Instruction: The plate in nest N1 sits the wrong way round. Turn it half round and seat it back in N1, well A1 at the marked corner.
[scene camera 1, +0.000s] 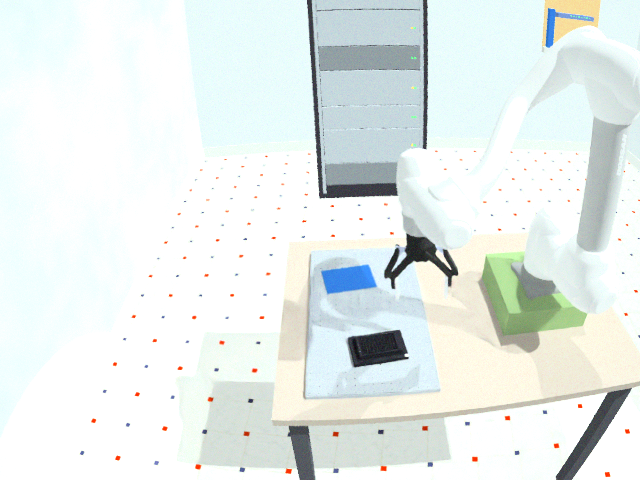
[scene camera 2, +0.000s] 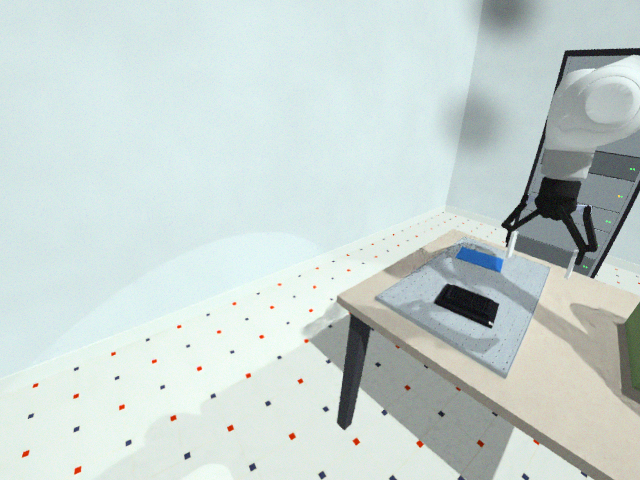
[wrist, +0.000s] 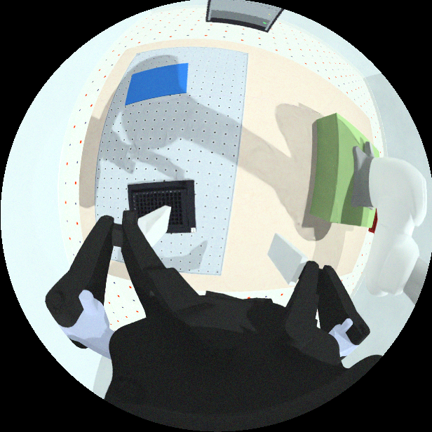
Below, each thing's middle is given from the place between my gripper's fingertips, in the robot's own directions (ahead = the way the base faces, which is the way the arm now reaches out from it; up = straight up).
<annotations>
Now: hand 12 cm short of the black well plate (scene camera 1: 382, 344), 1 cm to the right of it and 17 cm above it. Round my hand: black nest (wrist: 173, 184) (12 cm ahead, 1 cm to the left, 18 cm below); then blue patch (scene camera 1: 358, 277) (17 cm ahead, 34 cm to the right, 18 cm below).
</annotations>
